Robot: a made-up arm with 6 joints.
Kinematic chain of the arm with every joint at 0, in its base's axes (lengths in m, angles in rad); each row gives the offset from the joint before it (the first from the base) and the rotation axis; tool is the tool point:
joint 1: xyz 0 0 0.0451 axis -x
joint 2: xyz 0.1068 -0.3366 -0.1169 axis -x
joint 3: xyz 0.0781 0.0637 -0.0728 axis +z
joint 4: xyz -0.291 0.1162 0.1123 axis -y
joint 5: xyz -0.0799 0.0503 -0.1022 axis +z
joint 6: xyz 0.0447 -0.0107 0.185 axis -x
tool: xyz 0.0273 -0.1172 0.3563
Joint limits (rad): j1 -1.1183..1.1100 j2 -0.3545..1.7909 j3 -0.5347..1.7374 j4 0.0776..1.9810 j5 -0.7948..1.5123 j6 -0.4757..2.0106
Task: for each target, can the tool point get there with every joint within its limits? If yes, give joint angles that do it. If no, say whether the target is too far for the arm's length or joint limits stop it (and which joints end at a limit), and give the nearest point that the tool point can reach.
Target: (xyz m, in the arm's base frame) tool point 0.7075 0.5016 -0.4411
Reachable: no: joint limits stop it (at a limit: joint 1, joint 3, joint 4) | nearest point 0.3103 0.4287 -0.4234 | short by 0.404 m
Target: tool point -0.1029 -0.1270 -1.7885
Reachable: no: too far | nearest point 0.0270 -0.1138 -1.0375 | short by 0.762 m
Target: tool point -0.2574 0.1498 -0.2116
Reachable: yes | joints 0.8314 0.2014 -0.2139 1.4043 -0.3526 1.3495
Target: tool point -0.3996 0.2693 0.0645
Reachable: yes | joints -0.7752 0.4825 -0.2636 1.3120 -0.4681 0.7878
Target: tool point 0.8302 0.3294 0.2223
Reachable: no: joint limits stop it (at a limit: joint 1, joint 2, joint 3, joint 6) | nearest point 0.4069 0.3038 0.2524 | short by 0.425 m
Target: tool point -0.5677 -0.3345 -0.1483
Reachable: yes | joints -0.3264 0.9150 0.3746 1.6842 0.4800 0.2324
